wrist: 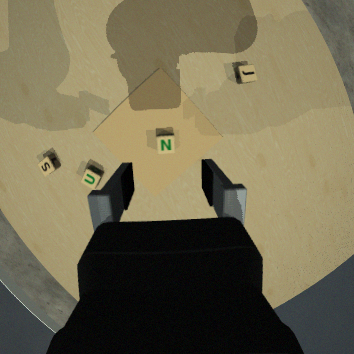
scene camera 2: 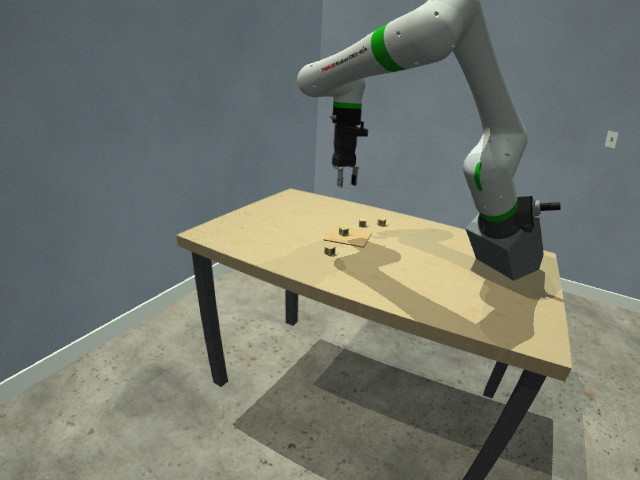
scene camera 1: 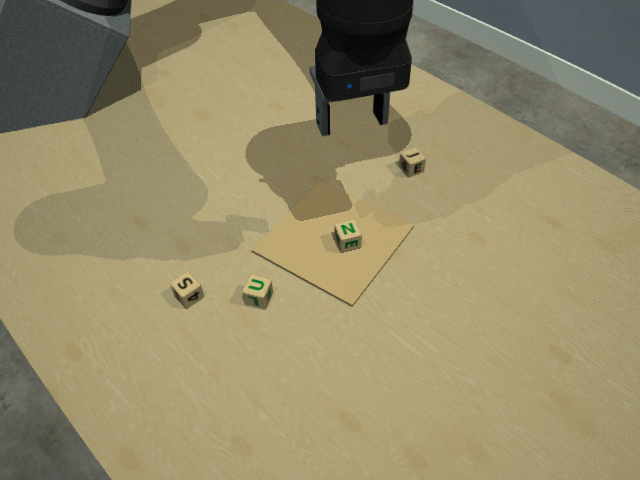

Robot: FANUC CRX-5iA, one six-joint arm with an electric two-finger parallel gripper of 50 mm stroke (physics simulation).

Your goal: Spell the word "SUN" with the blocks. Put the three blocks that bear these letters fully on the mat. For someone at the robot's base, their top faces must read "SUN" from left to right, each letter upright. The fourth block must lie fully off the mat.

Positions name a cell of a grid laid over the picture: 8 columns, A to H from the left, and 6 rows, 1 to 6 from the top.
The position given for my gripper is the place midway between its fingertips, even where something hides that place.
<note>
I see my gripper (scene camera 1: E2) and a mat (scene camera 1: D4).
The mat is seen too in the wrist view (wrist: D2). My gripper shows as well in the wrist view (wrist: D3) and in scene camera 2 (scene camera 2: E3).
</note>
